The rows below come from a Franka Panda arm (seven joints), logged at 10 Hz.
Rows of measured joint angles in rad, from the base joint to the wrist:
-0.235 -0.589 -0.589 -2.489 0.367 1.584 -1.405
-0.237 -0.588 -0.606 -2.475 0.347 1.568 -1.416
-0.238 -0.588 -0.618 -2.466 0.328 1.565 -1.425
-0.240 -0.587 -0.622 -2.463 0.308 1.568 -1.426
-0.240 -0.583 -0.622 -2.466 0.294 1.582 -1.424
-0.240 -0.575 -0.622 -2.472 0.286 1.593 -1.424
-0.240 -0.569 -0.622 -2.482 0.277 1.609 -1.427
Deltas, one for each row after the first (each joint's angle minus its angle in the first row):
-0.002 0.001 -0.017 0.014 -0.020 -0.016 -0.011
-0.003 0.001 -0.029 0.023 -0.039 -0.019 -0.020
-0.005 0.002 -0.033 0.026 -0.059 -0.016 -0.021
-0.005 0.006 -0.033 0.023 -0.073 -0.002 -0.019
-0.005 0.014 -0.033 0.017 -0.081 0.009 -0.019
-0.005 0.020 -0.033 0.007 -0.090 0.025 -0.022

